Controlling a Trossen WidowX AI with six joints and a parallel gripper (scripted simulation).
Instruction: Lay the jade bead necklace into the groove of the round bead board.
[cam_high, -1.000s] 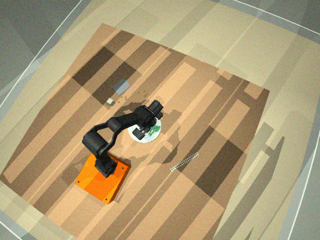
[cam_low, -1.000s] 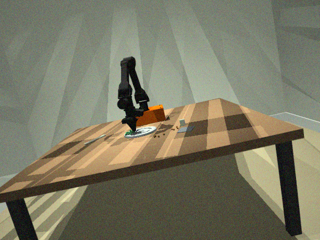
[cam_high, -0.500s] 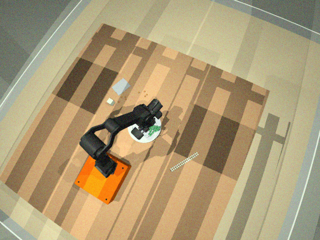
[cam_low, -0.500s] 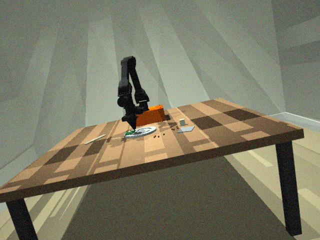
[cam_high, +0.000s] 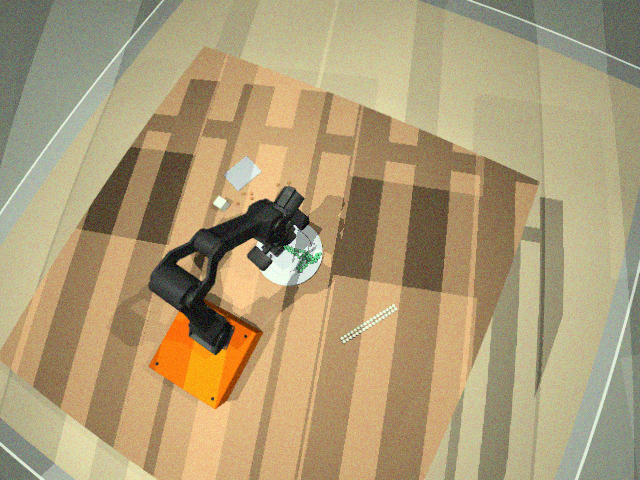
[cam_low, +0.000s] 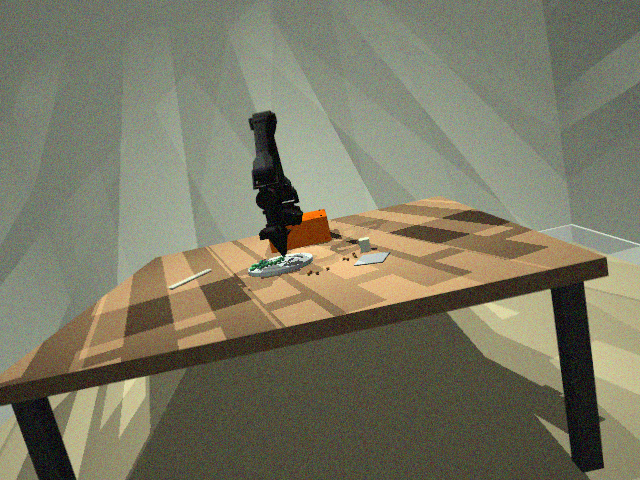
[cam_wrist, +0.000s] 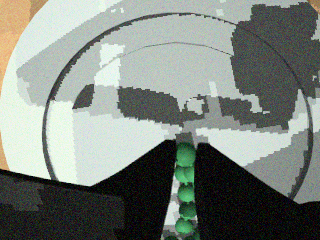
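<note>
Right now the round bead board is 2 cm to the right of my gripper tip, 2 cm below it and 1 cm behind it. The rest, counted from my gripper tip: grey flat plate: 23 cm to the left, 18 cm ahead, 3 cm below; small white cube: 24 cm to the left, 6 cm ahead, 1 cm below.
</note>
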